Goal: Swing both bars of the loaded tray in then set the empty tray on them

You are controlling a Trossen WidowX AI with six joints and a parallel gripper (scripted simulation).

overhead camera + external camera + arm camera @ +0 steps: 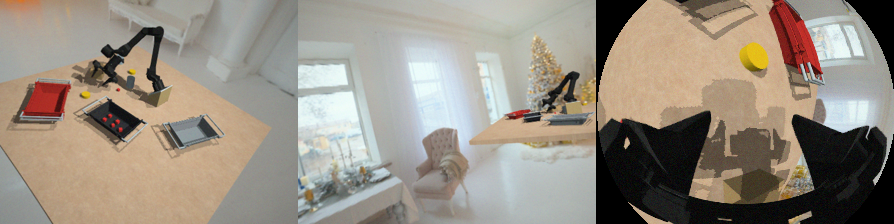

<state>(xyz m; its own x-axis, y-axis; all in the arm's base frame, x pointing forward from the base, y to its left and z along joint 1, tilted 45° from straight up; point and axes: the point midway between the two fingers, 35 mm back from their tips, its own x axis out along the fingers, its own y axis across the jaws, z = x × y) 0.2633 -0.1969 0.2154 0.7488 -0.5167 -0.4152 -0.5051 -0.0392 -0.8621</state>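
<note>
Now: the small red block 11 cm behind my gripper tip, 9 cm to the left of it and 5 cm below it. The rest, counted from my gripper tip: grey tray (64 cm to the left, 24 cm behind, 1 cm below); then cardboard box (14 cm to the right, 9 cm behind, 2 cm below).
</note>
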